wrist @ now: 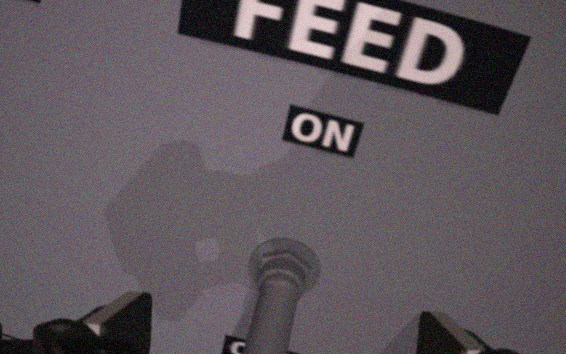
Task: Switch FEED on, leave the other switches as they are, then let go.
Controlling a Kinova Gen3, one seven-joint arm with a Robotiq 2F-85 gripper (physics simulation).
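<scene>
What you'd see here is the gripper (283,333), and there's a grey panel (391,164) as well.
</scene>
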